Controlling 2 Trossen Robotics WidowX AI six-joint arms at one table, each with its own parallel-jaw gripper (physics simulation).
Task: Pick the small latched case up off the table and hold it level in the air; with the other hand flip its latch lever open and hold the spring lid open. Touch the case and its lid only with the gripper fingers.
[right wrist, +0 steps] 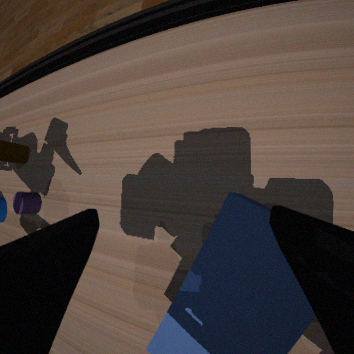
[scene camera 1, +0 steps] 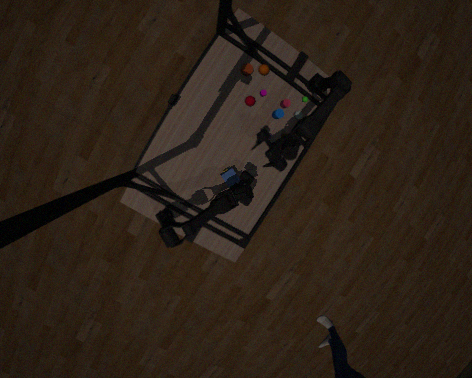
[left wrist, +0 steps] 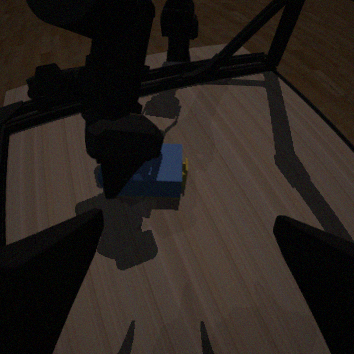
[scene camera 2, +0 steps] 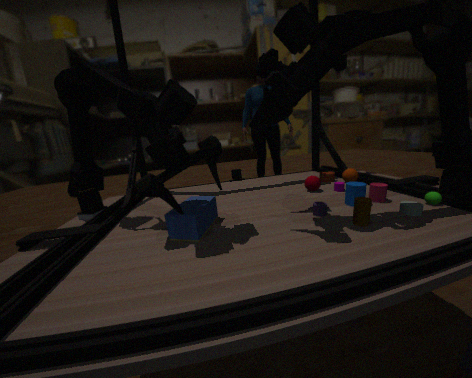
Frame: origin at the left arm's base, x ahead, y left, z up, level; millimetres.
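Seen in the pictures: left gripper, fingertip midpoint: (scene camera 1: 257, 158) (left wrist: 191, 221) (scene camera 2: 253, 129); right gripper, fingertip midpoint: (right wrist: 184, 215) (scene camera 1: 245, 183) (left wrist: 104, 178) (scene camera 2: 202, 202); left arm's base at its link origin: (scene camera 1: 312, 85) (scene camera 2: 454, 192); right arm's base at its link origin: (scene camera 1: 166, 215) (left wrist: 177, 55) (scene camera 2: 92, 210).
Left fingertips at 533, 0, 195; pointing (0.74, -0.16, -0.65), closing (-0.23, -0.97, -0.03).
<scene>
Pixels of each thing's top centre, then the offset from my left fingertips to it, as dx, dy, dz. "pt": a spot on its surface instead.
- small blue case at its top centre: (right wrist: 229, 322) (left wrist: 144, 159) (scene camera 2: 193, 203) (scene camera 1: 232, 180) +154, +20, -154
- yellow part at a spot on its surface: (left wrist: 185, 170) pt +129, -40, -165
- red ball at its top centre: (scene camera 2: 312, 175) (scene camera 1: 251, 99) -212, -190, -161
- blue cylinder at its top centre: (scene camera 2: 356, 183) (scene camera 1: 279, 113) -269, -36, -158
- brown cylinder at its top centre: (scene camera 2: 363, 199) -212, +76, -159
- purple cylinder at its top centre: (right wrist: 17, 202) (scene camera 2: 319, 203) -150, +9, -187
- green ball at its top centre: (scene camera 2: 434, 191) -445, +19, -181
The small blue case (scene camera 1: 229, 174) (scene camera 2: 192, 220) (left wrist: 171, 170) (right wrist: 245, 270) sits on the table, its lid looking closed. A yellow part (left wrist: 185, 170) shows on its side in the left wrist view. My right gripper (scene camera 2: 201, 201) (right wrist: 184, 215) is open just above the case. In the right wrist view one finger overlaps the case and the other is over bare wood; contact is unclear. My left gripper (scene camera 1: 259, 157) (left wrist: 191, 221) is open and empty, above the table and apart from the case. In scene camera 2 its fingers are lost in the dark.
A red ball (scene camera 1: 250, 101) (scene camera 2: 312, 183), blue cylinder (scene camera 1: 278, 114) (scene camera 2: 355, 193), brown cylinder (scene camera 2: 361, 211), purple cylinder (scene camera 2: 320, 208) (right wrist: 27, 203), green ball (scene camera 2: 433, 198) and other small objects stand to the right of the case in scene camera 2. Dark rails edge the table. A person stands beyond it.
</scene>
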